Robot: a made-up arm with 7 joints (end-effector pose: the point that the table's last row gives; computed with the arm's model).
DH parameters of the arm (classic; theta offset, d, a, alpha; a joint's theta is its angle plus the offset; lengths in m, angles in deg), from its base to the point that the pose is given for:
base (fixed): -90 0 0.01 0
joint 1: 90 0.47 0.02 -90
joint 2: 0 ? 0.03 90
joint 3: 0 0.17 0.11 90
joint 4: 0 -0.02 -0.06 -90
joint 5: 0 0.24 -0.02 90
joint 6: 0 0.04 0.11 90
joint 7: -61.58 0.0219 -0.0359 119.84
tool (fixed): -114.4 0.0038 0 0
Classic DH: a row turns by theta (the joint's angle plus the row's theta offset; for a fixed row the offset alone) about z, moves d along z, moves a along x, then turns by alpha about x.
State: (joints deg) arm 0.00 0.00 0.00 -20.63 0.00 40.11 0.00
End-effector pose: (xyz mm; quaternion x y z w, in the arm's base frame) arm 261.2 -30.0 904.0 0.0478 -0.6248 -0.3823 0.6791
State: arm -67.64 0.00 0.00 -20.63 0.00 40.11 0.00
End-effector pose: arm 80.9 -259.2 904.0 -0.3080 -0.5457 -0.6956 0.3514
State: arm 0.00 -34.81 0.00 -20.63 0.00 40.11 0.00
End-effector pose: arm -29.7 -30.0 964.0 0.1600 -0.7993 -0.3505 0.4611
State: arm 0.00 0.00 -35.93 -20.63 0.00 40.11 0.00
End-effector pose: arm 191.7 -144.4 904.0 -0.1473 -0.6091 -0.5731 0.5281
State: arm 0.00 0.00 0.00 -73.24 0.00 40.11 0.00
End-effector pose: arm 431.2 -30.0 719.9 -0.1266 -0.2592 -0.3639 0.8857
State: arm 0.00 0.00 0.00 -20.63 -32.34 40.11 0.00
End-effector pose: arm 217.2 -52.2 920.5 -0.1836 -0.6500 -0.4829 0.5573
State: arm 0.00 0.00 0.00 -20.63 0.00 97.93 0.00
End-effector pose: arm 209.0 -30.0 976.2 0.2267 -0.8752 -0.3116 0.2924
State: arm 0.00 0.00 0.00 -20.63 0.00 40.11 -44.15
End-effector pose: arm 286.2 -35.4 912.8 0.1805 -0.6100 -0.0354 0.7708
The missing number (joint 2, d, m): 0.03
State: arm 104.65 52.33 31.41 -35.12 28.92 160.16 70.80
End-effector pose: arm -209.8 470.8 594.8 0.2546 0.1678 -0.4589 0.8345
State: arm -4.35 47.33 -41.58 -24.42 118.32 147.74 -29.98
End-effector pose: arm 476.0 -233.1 598.4 0.4769 -0.6852 -0.5498 0.0296
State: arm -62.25 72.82 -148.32 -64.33 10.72 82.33 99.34
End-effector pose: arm -29.0 -329.9 849.2 0.6449 0.0398 -0.2369 0.7255
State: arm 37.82 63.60 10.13 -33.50 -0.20 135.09 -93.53
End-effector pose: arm 466.6 380.3 537.6 0.4931 -0.4864 0.5561 0.4593
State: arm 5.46 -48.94 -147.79 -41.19 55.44 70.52 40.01
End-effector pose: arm -414.6 -193.3 565.9 -0.1215 0.2035 0.8357 0.4955
